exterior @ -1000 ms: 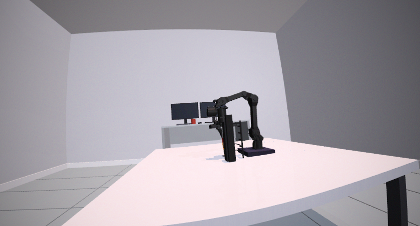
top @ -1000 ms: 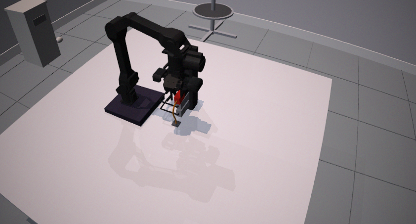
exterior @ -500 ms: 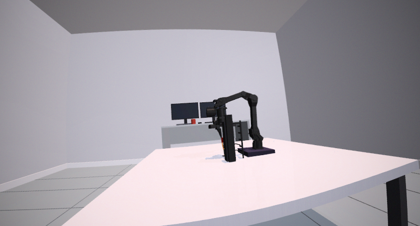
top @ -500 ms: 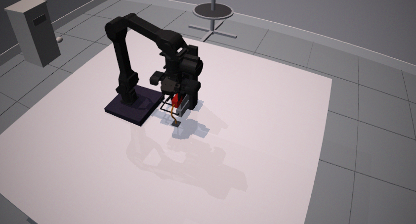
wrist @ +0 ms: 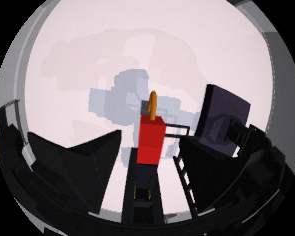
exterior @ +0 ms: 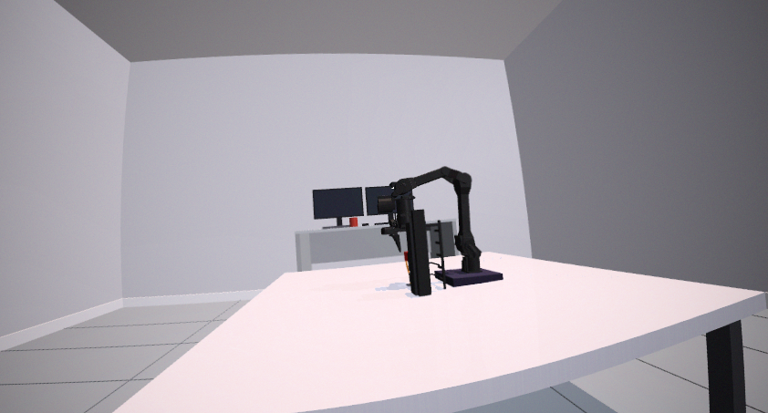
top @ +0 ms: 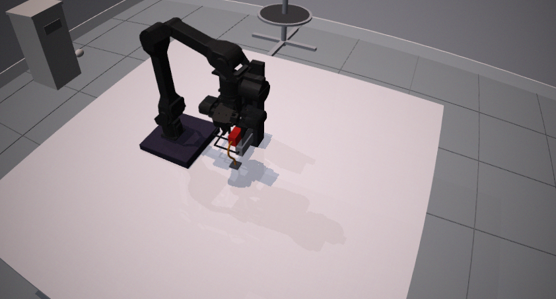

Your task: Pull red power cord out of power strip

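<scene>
My gripper tip is 3 cm to the right of the red plug and 1 cm above it. Also, from my gripper tip: grey foot (13 cm below).
</scene>
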